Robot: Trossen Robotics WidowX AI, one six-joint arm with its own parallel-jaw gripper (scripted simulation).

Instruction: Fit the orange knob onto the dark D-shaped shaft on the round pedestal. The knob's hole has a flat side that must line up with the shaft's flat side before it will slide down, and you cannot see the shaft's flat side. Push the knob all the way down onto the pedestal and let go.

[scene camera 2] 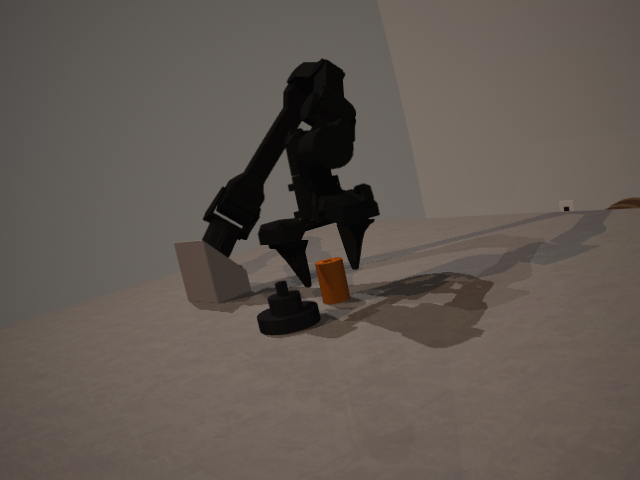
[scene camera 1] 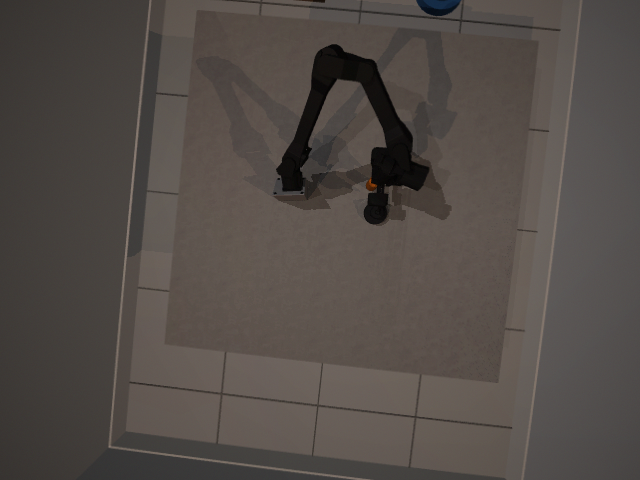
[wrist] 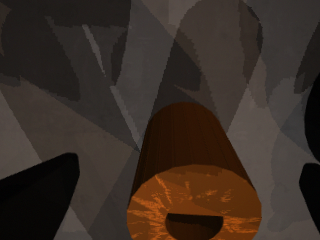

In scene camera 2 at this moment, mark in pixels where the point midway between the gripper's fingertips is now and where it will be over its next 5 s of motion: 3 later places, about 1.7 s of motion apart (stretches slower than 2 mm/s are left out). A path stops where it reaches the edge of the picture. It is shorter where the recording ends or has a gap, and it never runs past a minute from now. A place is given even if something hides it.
My gripper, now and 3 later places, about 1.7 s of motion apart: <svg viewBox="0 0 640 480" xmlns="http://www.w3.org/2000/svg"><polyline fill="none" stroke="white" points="332,278 327,219 279,254 280,285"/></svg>
